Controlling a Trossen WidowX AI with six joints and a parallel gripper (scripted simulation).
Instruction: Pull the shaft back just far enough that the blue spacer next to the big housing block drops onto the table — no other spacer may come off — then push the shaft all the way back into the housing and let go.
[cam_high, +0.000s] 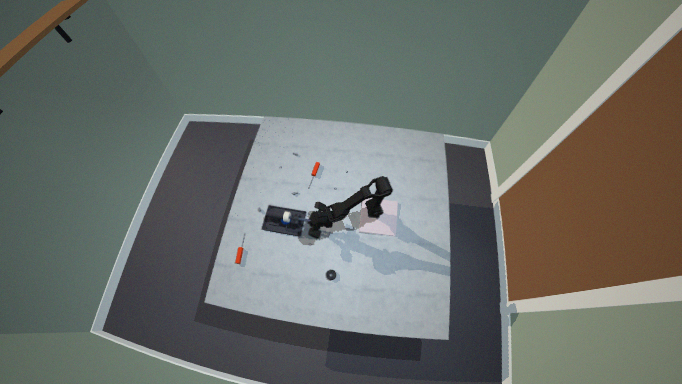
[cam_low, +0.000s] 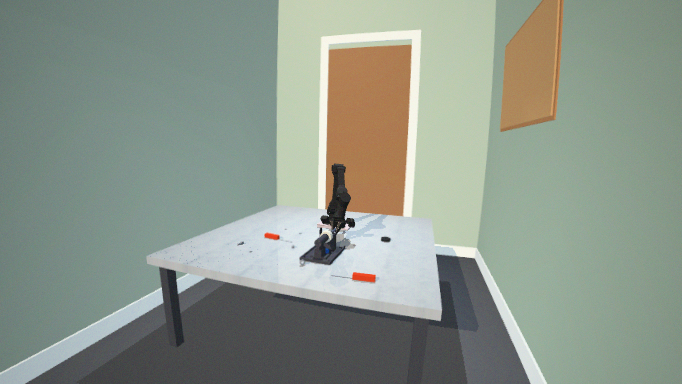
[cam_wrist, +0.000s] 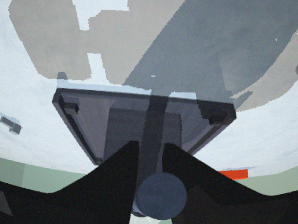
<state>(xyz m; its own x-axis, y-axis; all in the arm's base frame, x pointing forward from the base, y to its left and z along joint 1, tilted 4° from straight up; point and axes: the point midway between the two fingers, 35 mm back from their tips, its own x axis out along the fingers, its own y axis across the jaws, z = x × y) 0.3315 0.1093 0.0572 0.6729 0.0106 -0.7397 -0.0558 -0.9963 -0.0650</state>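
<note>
Right now the baseplate is 16 cm ahead of my gripper tip, 1 cm to the right of it and 1 cm below it.
</note>
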